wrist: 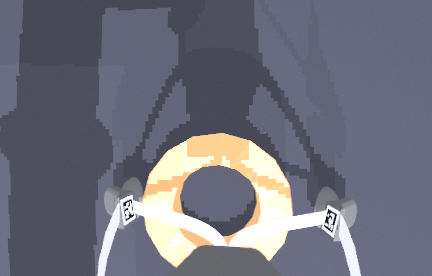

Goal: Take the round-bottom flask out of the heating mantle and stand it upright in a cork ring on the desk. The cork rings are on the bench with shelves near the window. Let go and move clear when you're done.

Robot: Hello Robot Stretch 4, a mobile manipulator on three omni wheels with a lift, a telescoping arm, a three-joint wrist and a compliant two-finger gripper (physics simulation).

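A pale cork ring (165, 172) lies flat on the grey surface in the lower middle of the wrist view, its round hole facing up. My gripper (230, 207) is open, with one fingertip to the left of the ring and one to the right, a gap showing on each side. The gripper's palm and inner finger strips cover the ring's near edge. The round-bottom flask and the heating mantle do not show in this view.
The grey surface (390, 125) spreads around the ring. Dark shadows of the gripper and arm fall across it, above the ring and down the left side.
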